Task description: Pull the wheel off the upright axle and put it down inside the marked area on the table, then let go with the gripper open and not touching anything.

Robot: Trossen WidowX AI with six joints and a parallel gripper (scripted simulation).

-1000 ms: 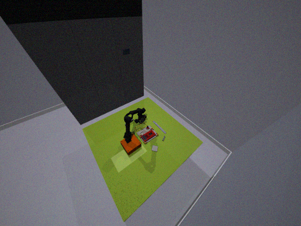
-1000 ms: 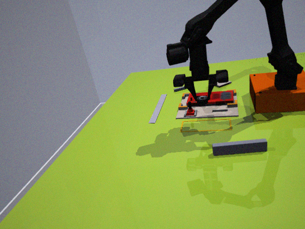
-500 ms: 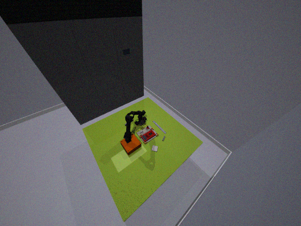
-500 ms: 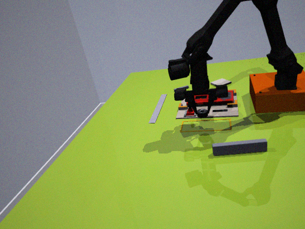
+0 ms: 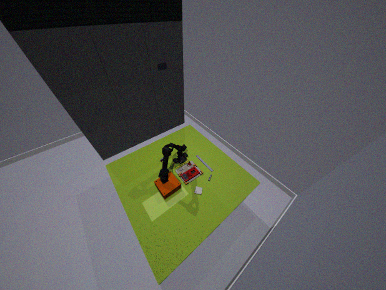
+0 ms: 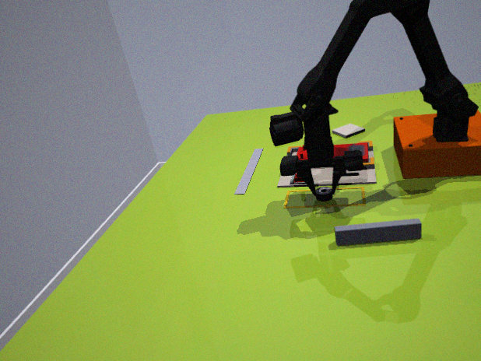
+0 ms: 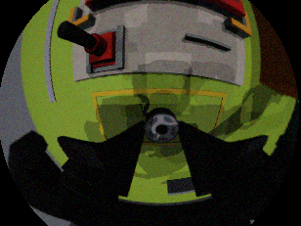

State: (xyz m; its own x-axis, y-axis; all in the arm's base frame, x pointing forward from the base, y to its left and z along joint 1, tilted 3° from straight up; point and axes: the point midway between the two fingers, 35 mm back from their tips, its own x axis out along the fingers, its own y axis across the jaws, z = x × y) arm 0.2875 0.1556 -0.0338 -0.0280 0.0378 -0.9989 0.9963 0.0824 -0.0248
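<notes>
My gripper tip is now right at the dark wheel. Also, from my gripper tip: grey board (2 cm ahead, 19 cm to the right); then upright axle (7 cm ahead, 9 cm to the right, 3 cm above); then thin grey strip (24 cm ahead, 17 cm to the right, 1 cm below).
</notes>
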